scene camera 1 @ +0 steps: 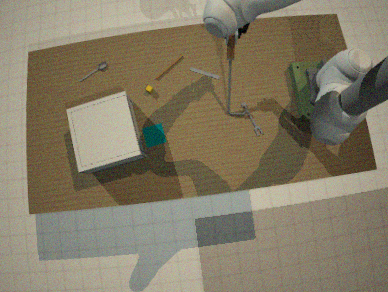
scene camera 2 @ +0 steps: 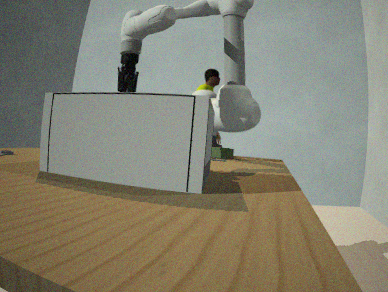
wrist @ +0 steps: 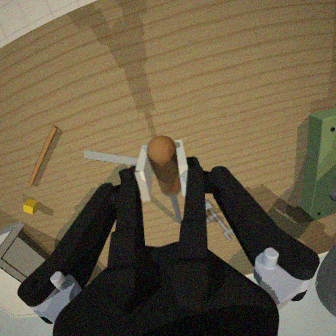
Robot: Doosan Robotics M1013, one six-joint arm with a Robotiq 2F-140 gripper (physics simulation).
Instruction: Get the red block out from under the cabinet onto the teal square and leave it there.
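Frame: origin at the arm's base, x ahead, y left, z up, level; millimetres.
Seen in the pictures: gripper, between the fingertips: [scene camera 1: 230,42] [wrist: 163,153].
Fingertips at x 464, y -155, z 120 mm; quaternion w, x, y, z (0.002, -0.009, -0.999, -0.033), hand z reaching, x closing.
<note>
A point is followed by its place in that frame.
My gripper [scene camera 1: 233,38] @(x 464, y -155, z 120 mm) [scene camera 2: 128,89] [wrist: 163,153] @(x 464, y -155, z 120 mm) is shut on the wooden handle of a long hooked tool [scene camera 1: 230,82] @(x 464, y -2, z 45 mm) [wrist: 162,150] @(x 462, y -176, z 158 mm). It holds the tool above the table; the grey shaft ends in a sideways hook, which overlaps the wrench in scene camera 1. The white cabinet [scene camera 1: 104,132] @(x 997, y 218, z 96 mm) [scene camera 2: 120,140] @(x 1135, y 262, z 25 mm) [wrist: 24,250] @(x 900, y 102, z 20 mm) stands on the left of the table in scene camera 1. The teal square [scene camera 1: 154,135] @(x 812, y 210, z -39 mm) lies flat beside its right side, partly in shadow, with no block on it. The red block does not show in any view; the space under the cabinet is hidden.
A wrench [scene camera 1: 252,121] @(x 360, y 156, z -35 mm) [wrist: 220,222] @(x 362, y 144, z -34 mm), a flat grey bar [scene camera 1: 204,73] @(x 574, y -87, z -38 mm) [wrist: 107,158] @(x 595, y -94, z -38 mm), an orange stick [scene camera 1: 170,68] @(x 741, y -122, z -33 mm) [wrist: 44,156] @(x 732, y -129, z -34 mm), a yellow cube [scene camera 1: 149,89] @(x 833, y -5, z -14 mm) [wrist: 30,206] @(x 824, y -16, z -16 mm) and a spoon [scene camera 1: 94,71] @(x 1118, y -124, z -37 mm) lie on the table. A green block [scene camera 1: 301,92] @(x 127, y 31, z 4 mm) [wrist: 322,165] @(x 133, y -12, z 4 mm) lies by the arm's base. A person [scene camera 2: 212,77] stands behind.
</note>
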